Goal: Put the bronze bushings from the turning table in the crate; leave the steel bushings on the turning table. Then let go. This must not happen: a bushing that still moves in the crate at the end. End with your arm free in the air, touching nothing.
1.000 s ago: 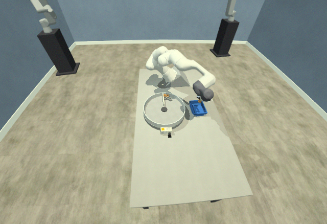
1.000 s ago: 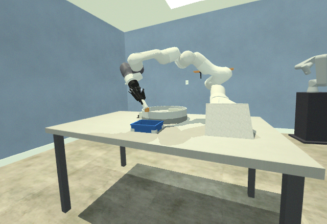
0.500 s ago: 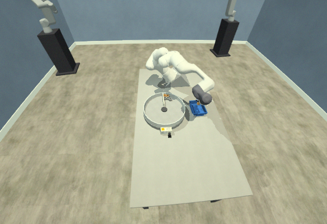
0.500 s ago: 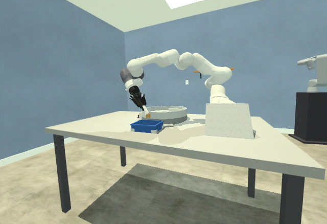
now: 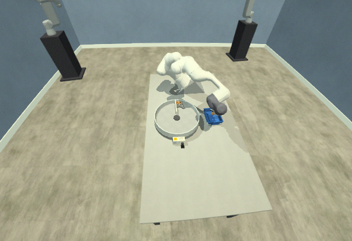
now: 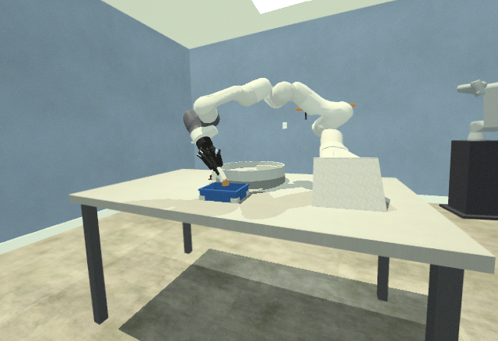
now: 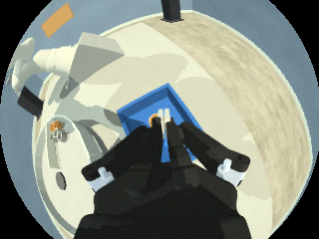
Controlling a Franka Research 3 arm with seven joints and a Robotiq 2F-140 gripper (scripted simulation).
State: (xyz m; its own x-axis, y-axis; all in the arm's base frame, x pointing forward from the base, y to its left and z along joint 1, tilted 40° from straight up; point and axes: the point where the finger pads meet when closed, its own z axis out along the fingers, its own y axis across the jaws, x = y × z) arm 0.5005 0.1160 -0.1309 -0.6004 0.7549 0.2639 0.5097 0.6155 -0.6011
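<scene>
Now: the crate 10 mm behind my hand, 10 mm to the right of it and 80 mm below it. Also, from my hand: turning table (40 mm behind, 370 mm to the right, 50 mm below).
</scene>
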